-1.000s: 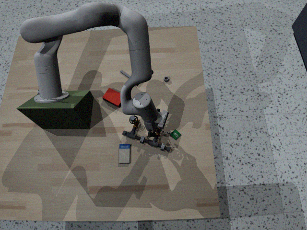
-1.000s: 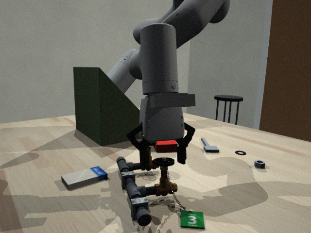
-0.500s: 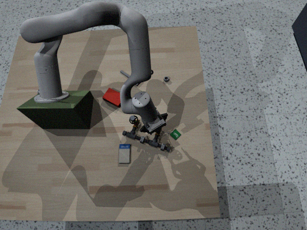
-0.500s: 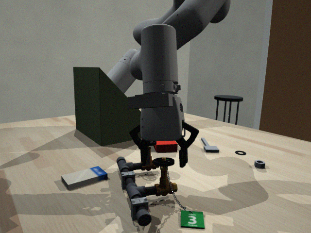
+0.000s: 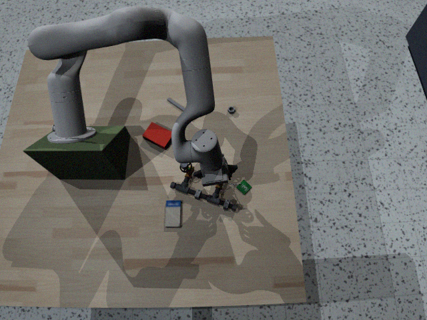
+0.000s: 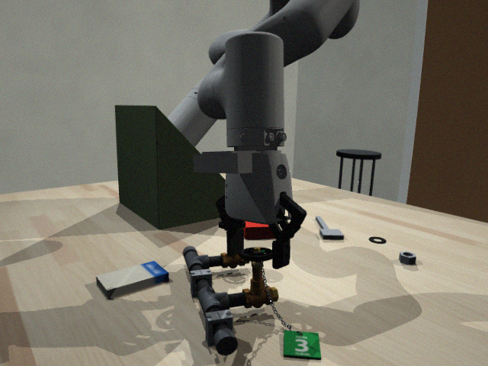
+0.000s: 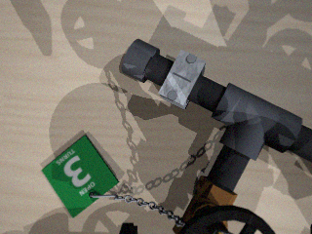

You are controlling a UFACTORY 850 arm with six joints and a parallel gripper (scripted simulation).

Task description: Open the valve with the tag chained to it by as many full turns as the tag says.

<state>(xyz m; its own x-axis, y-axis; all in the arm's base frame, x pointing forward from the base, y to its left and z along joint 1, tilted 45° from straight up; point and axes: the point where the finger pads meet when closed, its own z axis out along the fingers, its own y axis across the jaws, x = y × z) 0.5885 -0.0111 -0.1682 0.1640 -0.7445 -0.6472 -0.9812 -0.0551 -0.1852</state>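
My gripper is now 10 cm short of the green tag and 9 cm above it. Also, from my hand: red block 28 cm behind, 22 cm to the left, 8 cm below; then grey-and-blue block 18 cm behind, 13 cm to the right, 8 cm below; then grey bar tool 18 cm behind, 37 cm to the left, 9 cm below.
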